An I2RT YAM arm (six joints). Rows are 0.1 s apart.
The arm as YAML. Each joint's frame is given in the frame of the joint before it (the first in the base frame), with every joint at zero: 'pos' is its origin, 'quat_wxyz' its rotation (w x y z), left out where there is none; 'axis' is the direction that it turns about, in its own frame. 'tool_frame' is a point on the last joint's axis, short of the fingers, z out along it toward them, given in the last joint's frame.
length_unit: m
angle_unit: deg
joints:
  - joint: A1
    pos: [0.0, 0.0, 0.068]
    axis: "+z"
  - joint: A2
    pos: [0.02, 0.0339, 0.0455]
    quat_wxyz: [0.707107, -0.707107, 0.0, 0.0]
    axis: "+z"
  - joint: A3
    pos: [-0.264, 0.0, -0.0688]
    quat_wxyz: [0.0, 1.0, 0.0, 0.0]
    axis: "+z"
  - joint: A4
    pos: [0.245, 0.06, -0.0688]
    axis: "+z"
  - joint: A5
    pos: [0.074, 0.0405, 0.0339]
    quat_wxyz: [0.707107, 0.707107, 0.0, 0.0]
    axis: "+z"
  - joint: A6
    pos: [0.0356, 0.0, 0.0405]
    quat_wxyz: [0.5, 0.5, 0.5, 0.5]
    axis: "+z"
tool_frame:
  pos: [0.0, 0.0, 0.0]
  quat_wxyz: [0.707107, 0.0, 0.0, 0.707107]
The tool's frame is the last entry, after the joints.
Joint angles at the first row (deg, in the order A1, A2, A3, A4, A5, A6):
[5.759 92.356 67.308 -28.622 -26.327 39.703]
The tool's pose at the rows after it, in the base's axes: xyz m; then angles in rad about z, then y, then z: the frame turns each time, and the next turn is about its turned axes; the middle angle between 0 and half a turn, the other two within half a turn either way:
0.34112, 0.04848, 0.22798, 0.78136, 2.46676, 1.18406
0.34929, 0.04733, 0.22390, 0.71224, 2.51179, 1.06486
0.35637, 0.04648, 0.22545, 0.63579, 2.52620, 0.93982
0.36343, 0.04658, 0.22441, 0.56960, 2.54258, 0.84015
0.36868, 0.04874, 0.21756, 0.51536, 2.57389, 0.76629
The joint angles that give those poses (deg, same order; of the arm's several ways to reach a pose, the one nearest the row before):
[5.760 94.869 67.832 -31.091 -23.157 35.529]
[5.759 96.969 69.604 -31.812 -19.770 31.463]
[5.760 98.148 71.306 -31.855 -17.125 28.010]
[5.891 99.613 72.839 -31.857 -14.698 25.541]
[6.371 101.362 73.626 -31.879 -12.207 24.075]

